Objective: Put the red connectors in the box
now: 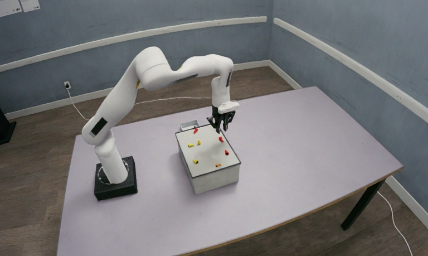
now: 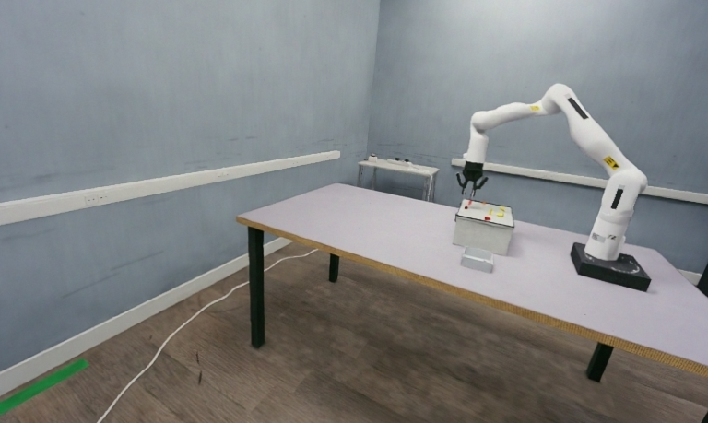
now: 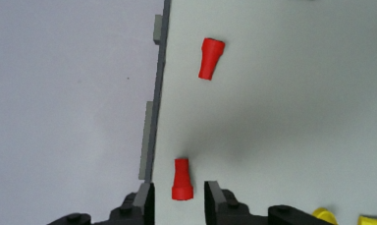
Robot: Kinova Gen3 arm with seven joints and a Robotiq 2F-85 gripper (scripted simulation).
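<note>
Now: hand 110 mm above the grey tool case, 80 mm past it and 10 mm to the left of it. From my hand the other things lie so: orange connector 130 mm to the right, 80 mm behind, 70 mm below.
</note>
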